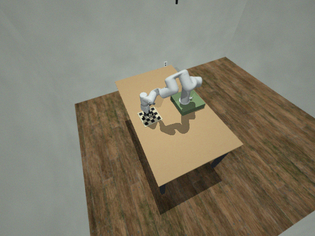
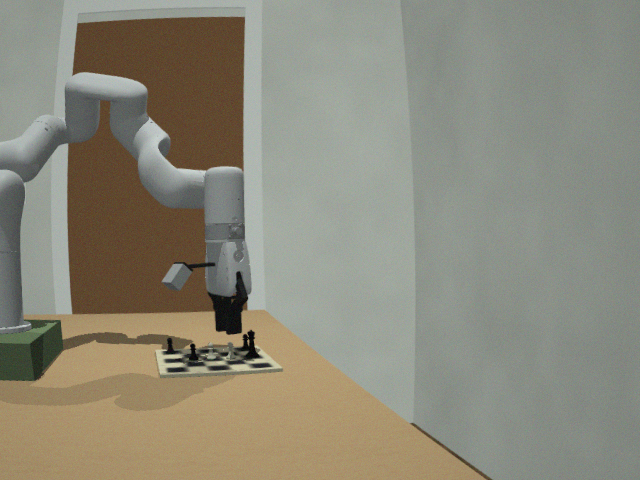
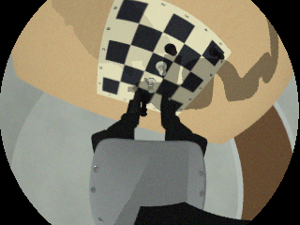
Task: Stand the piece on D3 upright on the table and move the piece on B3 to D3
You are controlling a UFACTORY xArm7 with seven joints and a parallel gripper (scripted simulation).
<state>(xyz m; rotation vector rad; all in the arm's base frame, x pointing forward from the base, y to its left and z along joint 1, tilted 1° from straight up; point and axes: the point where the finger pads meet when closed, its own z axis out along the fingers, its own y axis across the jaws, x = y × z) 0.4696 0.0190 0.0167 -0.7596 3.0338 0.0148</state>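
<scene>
Right now my hand is 40 mm short of the tall black piece, 40 mm above it and 10 mm to the right of it. The rest, counted from my hand: small chessboard (70 mm below, 30 mm behind, 10 mm to the right).
</scene>
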